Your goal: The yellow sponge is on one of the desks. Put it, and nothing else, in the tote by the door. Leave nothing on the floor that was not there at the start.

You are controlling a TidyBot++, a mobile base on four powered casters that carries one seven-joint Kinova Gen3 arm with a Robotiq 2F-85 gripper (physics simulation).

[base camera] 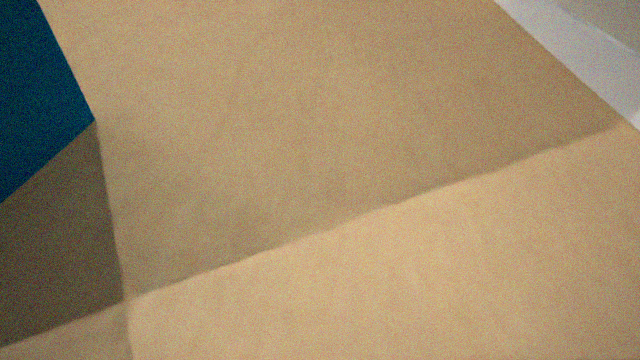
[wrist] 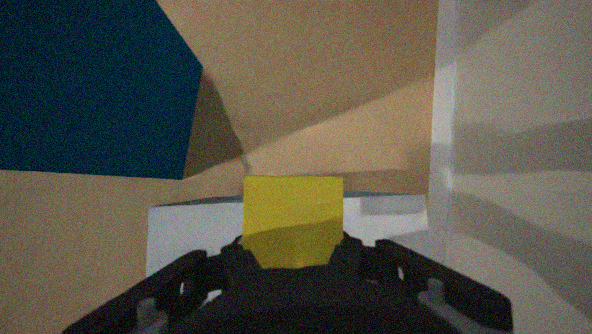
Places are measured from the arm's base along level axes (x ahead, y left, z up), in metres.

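Pixels of known places: gripper, between the fingertips: [wrist: 291,238].
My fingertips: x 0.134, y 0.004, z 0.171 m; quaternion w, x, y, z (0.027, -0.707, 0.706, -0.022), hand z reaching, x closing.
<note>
Behind a point stands the place of what it marks.
The yellow sponge [wrist: 293,205] @[x 0.165, y 0.003, z 0.216 m] is between the fingers of my gripper [wrist: 291,238] @[x 0.134, y 0.004, z 0.171 m] in the wrist view, at the lower middle. The gripper is shut on it and holds it above the floor; the black fingers touch its left and right sides. The lower end of the sponge is hidden by the gripper. The tote by the door cannot be made out for certain in either view. The gripper does not show in the base camera view.
A large dark blue, straight-edged thing [base camera: 35,90] @[x 0.592, y 0.341, z -0.304 m] [wrist: 95,90] @[x 0.380, y 0.376, z -0.040 m] stands at the left; I cannot tell what it is. A white skirting strip [base camera: 575,55] @[x 0.857, y -0.666, z -0.366 m] [wrist: 442,120] @[x 0.403, y -0.591, z -0.344 m] and pale wall [wrist: 525,150] @[x 0.241, y -0.578, z -0.104 m] run along the right. The white robot base [wrist: 195,227] @[x 0.112, y 0.170, z -0.014 m] shows behind the sponge. Shadows cross the tan floor [base camera: 375,275] @[x 0.321, y -0.098, z -0.397 m] [wrist: 325,65] @[x 0.667, y -0.167, z -0.397 m].
</note>
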